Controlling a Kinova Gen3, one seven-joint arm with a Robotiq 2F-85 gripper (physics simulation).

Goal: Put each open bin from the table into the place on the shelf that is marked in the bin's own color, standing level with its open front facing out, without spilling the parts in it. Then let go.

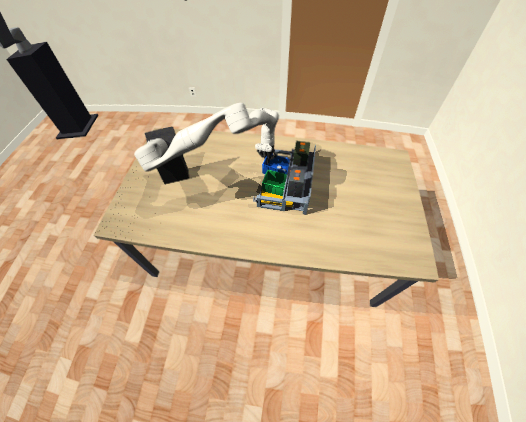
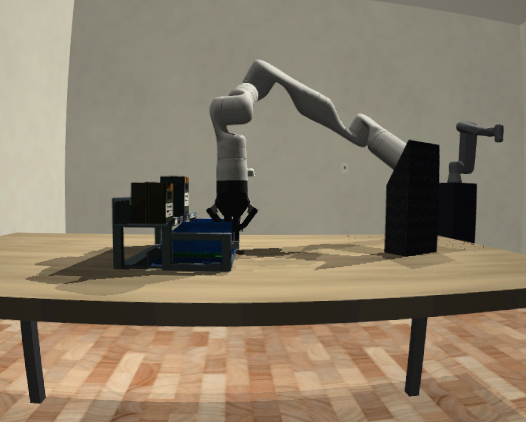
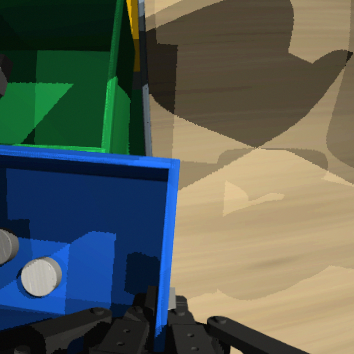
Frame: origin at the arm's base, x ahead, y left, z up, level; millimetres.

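Seen in the pictures: gripper, between the fingertips: [image 1: 267, 162]; arm's base, origin of its link: [image 2: 416, 168].
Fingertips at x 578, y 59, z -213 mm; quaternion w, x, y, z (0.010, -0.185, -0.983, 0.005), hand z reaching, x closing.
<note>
Pixels of each thing's top centre, then the offset from my fingertips to it. "spot": a spot on its surface instead.
- blue bin, a spot on its surface: [image 3: 85, 200] spot: 30 mm ahead, 74 mm right, 10 mm down
- green bin, a spot on its surface: [image 3: 75, 112] [image 1: 272, 185] spot: 27 mm ahead, 145 mm right, 34 mm down
- dark part, a spot on its surface: [image 3: 2, 75] spot: 75 mm ahead, 190 mm right, 26 mm down
My gripper [image 1: 268, 154] [image 2: 237, 234] [image 3: 159, 301] points down and is shut on the outer wall of the blue bin [image 1: 270, 165] [image 2: 201, 239] [image 3: 85, 200], one finger inside and one outside. The blue bin looks about level, low at the shelf's lower tier, beside the green bin. Two light round parts [image 3: 41, 277] [image 3: 5, 246] lie in it. Its underside is hidden. The green bin [image 1: 274, 184] [image 3: 75, 112] stands on the shelf [image 1: 306, 206] [image 2: 118, 250] [image 3: 147, 112], with a dark part [image 3: 2, 75] in it. A yellow area [image 1: 271, 195] [image 3: 133, 17] lies beside the green bin.
Dark boxes with orange marks [image 1: 301, 156] [image 1: 296, 188] [image 2: 150, 202] [image 2: 174, 192] stand on the shelf's raised rear tier, close to the blue bin. The shelf's front posts and end rails rise around the lower tier. A second arm's black pedestal [image 1: 50, 90] [image 2: 457, 210] stands away from the table.
</note>
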